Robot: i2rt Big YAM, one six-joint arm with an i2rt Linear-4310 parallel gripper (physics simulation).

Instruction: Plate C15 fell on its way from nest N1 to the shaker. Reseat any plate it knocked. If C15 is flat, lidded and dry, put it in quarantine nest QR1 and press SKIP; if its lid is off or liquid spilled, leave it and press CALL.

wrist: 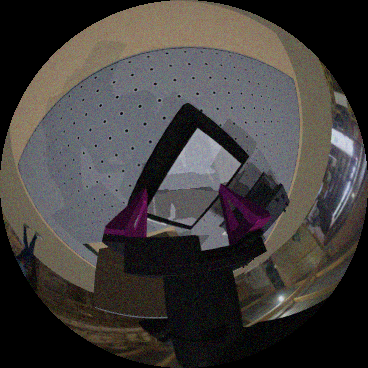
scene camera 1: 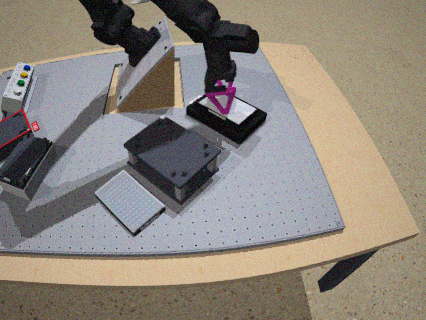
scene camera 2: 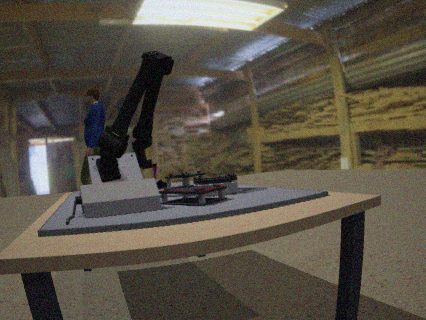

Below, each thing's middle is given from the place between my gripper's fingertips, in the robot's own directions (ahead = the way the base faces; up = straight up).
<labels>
The white-topped plate (scene camera 1: 240,113) is 1 cm ahead of my hand. Also, from my hand: shaker (scene camera 1: 34,156): 52 cm to the right, 7 cm ahead.
</labels>
